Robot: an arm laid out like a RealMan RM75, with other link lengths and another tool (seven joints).
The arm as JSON. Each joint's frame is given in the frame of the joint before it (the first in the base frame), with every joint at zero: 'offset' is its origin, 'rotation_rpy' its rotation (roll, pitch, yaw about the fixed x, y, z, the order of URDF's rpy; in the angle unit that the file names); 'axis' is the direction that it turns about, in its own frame. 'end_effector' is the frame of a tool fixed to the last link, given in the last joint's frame.
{
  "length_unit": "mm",
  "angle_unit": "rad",
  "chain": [
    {
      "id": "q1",
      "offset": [
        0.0,
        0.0,
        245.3
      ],
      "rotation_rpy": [
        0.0,
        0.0,
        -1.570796
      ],
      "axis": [
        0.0,
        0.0,
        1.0
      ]
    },
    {
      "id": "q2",
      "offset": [
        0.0,
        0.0,
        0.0
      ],
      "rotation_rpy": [
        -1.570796,
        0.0,
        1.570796
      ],
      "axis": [
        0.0,
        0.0,
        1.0
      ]
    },
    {
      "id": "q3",
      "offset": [
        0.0,
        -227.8,
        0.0
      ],
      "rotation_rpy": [
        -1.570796,
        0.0,
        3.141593
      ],
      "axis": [
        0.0,
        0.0,
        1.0
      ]
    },
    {
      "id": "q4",
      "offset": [
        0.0,
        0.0,
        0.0
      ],
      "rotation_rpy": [
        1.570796,
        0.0,
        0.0
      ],
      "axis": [
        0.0,
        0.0,
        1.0
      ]
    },
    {
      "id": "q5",
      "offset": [
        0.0,
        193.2,
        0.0
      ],
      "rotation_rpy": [
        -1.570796,
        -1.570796,
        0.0
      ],
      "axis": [
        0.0,
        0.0,
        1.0
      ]
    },
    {
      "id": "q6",
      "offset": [
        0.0,
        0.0,
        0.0
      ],
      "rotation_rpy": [
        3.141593,
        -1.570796,
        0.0
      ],
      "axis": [
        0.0,
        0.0,
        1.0
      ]
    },
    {
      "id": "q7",
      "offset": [
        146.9,
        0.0,
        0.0
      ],
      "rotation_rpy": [
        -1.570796,
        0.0,
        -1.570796
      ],
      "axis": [
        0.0,
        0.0,
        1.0
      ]
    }
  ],
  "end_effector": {
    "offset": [
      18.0,
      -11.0,
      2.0
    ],
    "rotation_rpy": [
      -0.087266,
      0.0,
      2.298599
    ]
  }
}
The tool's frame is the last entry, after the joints.
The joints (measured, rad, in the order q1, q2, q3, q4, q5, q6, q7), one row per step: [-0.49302 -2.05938 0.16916 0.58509 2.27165 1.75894 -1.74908]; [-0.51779 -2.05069 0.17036 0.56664 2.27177 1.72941 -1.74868]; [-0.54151 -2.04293 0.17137 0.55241 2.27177 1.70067 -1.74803]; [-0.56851 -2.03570 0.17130 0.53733 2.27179 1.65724 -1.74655]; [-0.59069 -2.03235 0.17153 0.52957 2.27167 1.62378 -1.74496]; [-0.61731 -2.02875 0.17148 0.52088 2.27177 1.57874 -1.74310]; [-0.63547 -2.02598 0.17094 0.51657 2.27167 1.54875 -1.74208]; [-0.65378 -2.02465 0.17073 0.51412 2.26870 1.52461 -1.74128]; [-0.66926 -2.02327 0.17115 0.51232 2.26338 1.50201 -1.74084]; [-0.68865 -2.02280 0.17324 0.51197 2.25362 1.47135 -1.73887]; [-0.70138 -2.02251 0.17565 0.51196 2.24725 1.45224 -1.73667]
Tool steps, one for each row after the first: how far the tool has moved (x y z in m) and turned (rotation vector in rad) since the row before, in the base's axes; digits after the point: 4 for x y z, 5 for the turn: [0.0028 0.0091 -0.0005 0.00715 0.01060 -0.00348]; [0.0028 0.0089 -0.0001 0.00916 0.01270 -0.00368]; [0.0025 0.0112 -0.0004 0.01691 0.01983 0.00267]; [0.0027 0.0090 -0.0004 0.01445 0.01654 -0.00038]; [0.0029 0.0112 -0.0004 0.02032 0.02239 0.00285]; [0.0021 0.0077 0.0003 0.01533 0.01561 0.00162]; [0.0033 0.0073 0.0004 0.01462 0.01058 -0.00275]; [0.0029 0.0066 0.0007 0.01552 0.00857 -0.00109]; [0.0039 0.0087 0.0010 0.02297 0.01146 -0.00185]; [0.0028 0.0055 0.0006 0.01430 0.00800 -0.00294]
